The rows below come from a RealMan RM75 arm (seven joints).
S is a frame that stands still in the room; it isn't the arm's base.
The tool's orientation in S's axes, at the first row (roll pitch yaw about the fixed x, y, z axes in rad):
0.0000, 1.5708, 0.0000
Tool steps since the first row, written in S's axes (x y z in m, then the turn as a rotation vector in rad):
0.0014, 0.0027, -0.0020, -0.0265, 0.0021, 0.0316
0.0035, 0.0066, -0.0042, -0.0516, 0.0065, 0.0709
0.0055, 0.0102, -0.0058, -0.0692, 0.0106, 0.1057
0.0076, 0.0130, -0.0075, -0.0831, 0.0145, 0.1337
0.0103, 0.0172, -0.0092, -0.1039, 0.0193, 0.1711
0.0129, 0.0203, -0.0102, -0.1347, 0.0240, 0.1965
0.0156, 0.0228, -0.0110, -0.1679, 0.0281, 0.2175
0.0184, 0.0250, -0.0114, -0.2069, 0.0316, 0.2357
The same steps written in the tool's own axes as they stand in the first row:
0.0020, 0.0027, 0.0014, -0.0316, 0.0021, -0.0265
0.0042, 0.0066, 0.0035, -0.0709, 0.0065, -0.0516
0.0058, 0.0102, 0.0055, -0.1057, 0.0106, -0.0692
0.0075, 0.0130, 0.0076, -0.1337, 0.0145, -0.0831
0.0092, 0.0172, 0.0103, -0.1711, 0.0193, -0.1039
0.0102, 0.0203, 0.0129, -0.1965, 0.0240, -0.1347
0.0110, 0.0228, 0.0156, -0.2175, 0.0281, -0.1679
0.0114, 0.0250, 0.0184, -0.2357, 0.0316, -0.2069

